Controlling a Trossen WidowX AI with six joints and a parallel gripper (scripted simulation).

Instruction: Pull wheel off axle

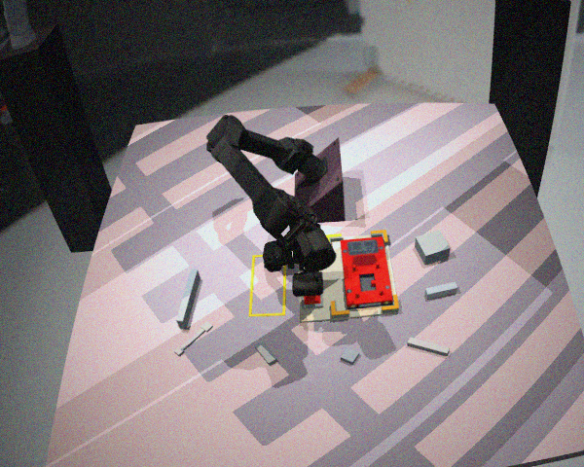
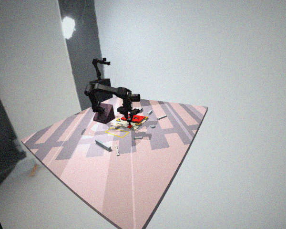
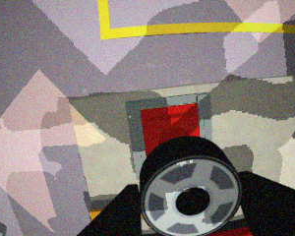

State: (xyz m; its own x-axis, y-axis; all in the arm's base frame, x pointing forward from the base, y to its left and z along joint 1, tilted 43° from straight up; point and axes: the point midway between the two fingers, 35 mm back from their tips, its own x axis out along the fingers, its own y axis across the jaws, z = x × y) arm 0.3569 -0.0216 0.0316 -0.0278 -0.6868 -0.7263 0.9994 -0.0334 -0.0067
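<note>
The axle lies 30 mm below my gripper tip. Also, from my gripper tip: wheel (right at my gripper tip).
</note>
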